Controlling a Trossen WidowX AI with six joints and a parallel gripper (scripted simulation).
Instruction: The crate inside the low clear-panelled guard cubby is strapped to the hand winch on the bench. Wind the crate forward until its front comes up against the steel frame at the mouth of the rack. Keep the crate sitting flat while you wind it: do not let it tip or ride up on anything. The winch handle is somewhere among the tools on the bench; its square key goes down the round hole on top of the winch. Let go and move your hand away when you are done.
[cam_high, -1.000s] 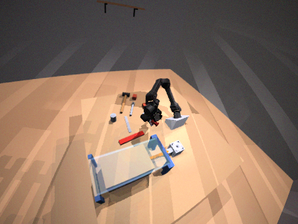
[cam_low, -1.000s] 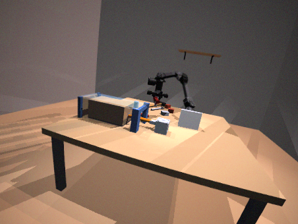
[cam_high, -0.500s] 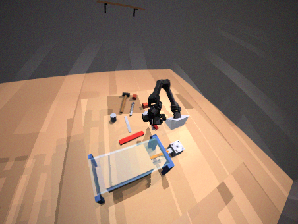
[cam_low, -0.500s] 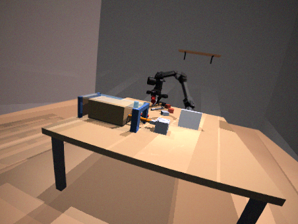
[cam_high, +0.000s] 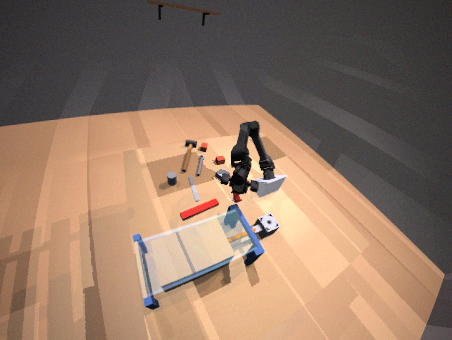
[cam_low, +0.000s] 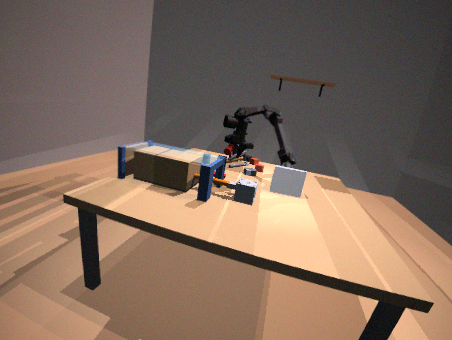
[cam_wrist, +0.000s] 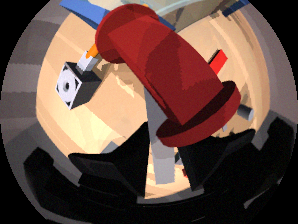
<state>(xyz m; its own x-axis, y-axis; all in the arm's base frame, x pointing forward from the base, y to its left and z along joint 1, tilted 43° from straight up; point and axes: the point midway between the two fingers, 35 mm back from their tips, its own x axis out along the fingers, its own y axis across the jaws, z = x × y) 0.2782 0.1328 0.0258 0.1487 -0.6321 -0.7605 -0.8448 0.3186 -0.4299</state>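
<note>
Right now my gripper tip is 40 mm to the right of the red grip, 30 mm below it and 30 mm short of it. The rest, counted from my gripper tip: blue frame: 200 mm to the left, 40 mm below, 30 mm ahead; red bar: 180 mm ahead, 140 mm below, 40 mm to the right; winch handle: 20 mm above.
</note>
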